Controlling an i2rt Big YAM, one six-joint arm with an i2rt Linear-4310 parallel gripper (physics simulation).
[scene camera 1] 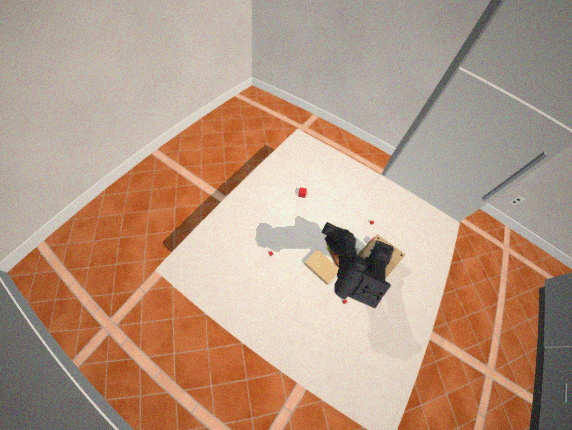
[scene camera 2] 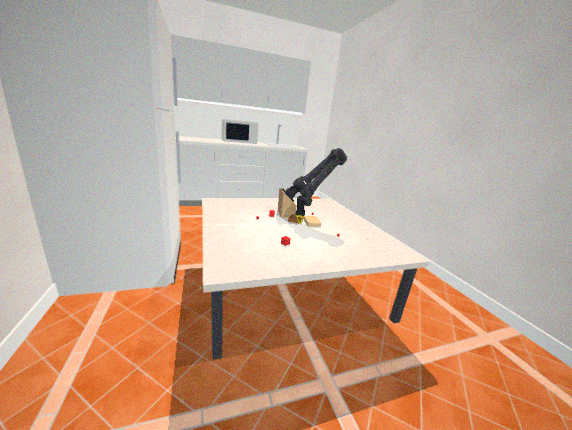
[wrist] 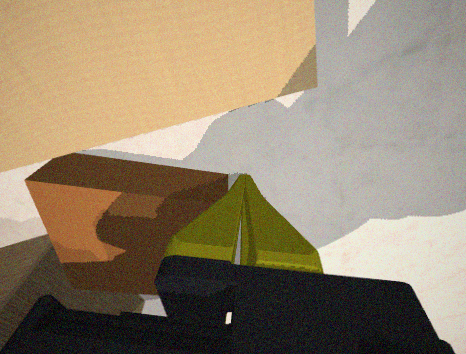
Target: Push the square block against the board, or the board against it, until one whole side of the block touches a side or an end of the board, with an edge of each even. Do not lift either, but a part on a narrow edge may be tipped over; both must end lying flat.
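Places are measured from the arm's base along level axes (x ahead, y right, z down), in centimetres.
Pixels of known places: gripper, between the fingertips: [scene camera 1: 328, 248] [scene camera 2: 299, 223] [wrist: 244, 182]; arm's base, origin of its link: [scene camera 1: 380, 255] [scene camera 2: 287, 195].
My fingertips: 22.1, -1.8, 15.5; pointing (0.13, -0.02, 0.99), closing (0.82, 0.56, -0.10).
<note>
For each thing: its top centre in the pictures, then the offset to it from my fingertips, as dx, dy, dz. Level surfaces: height alone.
- tan board, centre of its top: [scene camera 1: 322, 265] [scene camera 2: 312, 219] -0.7, -11.0, -2.6
- brown square block, centre of its top: [wrist: 137, 254] [scene camera 1: 342, 254] [scene camera 2: 296, 217] -7.6, -0.3, -2.6
- larger red cube, centre of its top: [scene camera 1: 303, 190] [scene camera 2: 286, 237] +27.0, +24.2, -3.6
- white table, height of its surface: dz +0.4
The tan board [scene camera 1: 321, 267] [scene camera 2: 313, 221] [wrist: 150, 65] lies flat on the table. The brown square block [scene camera 2: 292, 218] [wrist: 115, 220] is beside it, mostly hidden under the arm in scene camera 1. In the wrist view a wedge-shaped gap between their facing sides widens to the right; at the left the block's corner is at or very near the board's side. The sides are at an angle to each other. My gripper [scene camera 2: 299, 219] [wrist: 244, 182] is shut and empty, low at the block's right end in the wrist view. Whether the fingers touch the block is unclear.
A larger red cube [scene camera 1: 302, 192] [scene camera 2: 285, 241] and small red cubes [scene camera 1: 371, 222] [scene camera 1: 270, 253] [scene camera 1: 344, 301] stand around on the white table [scene camera 1: 240, 300] [scene camera 2: 240, 265]. The arm's wooden base plate [scene camera 1: 396, 259] [scene camera 2: 284, 204] is close to the block.
</note>
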